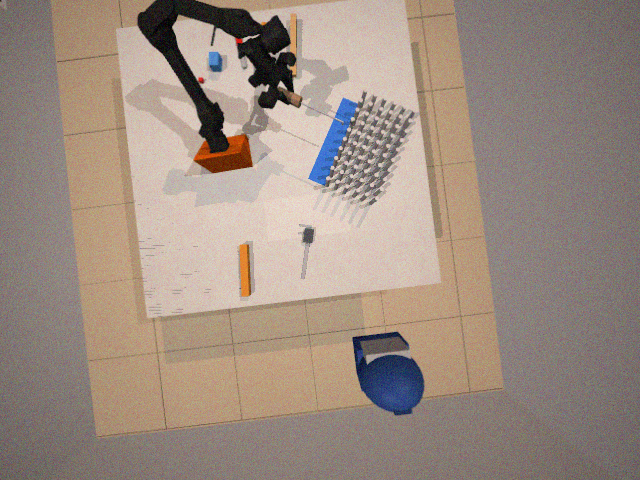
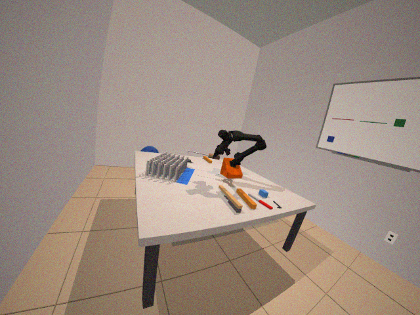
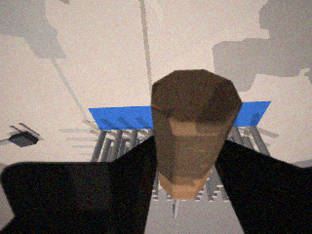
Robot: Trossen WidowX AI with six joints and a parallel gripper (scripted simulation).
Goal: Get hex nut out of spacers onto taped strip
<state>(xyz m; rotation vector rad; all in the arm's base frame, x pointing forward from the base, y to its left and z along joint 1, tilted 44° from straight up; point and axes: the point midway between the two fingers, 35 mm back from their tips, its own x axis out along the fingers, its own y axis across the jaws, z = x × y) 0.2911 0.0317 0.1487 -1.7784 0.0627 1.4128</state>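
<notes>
Now: gripper tip 16 cm short of the blue taped strip, 9 cm to the left of it and 19 cm above it. From my gripper tip the other things lie so: blue block: 32 cm behind, 31 cm to the left, 17 cm below; red tool: 21 cm behind, 37 cm to the left, 18 cm below; thin hook tool: 9 cm ahead, 5 cm to the right.
</notes>
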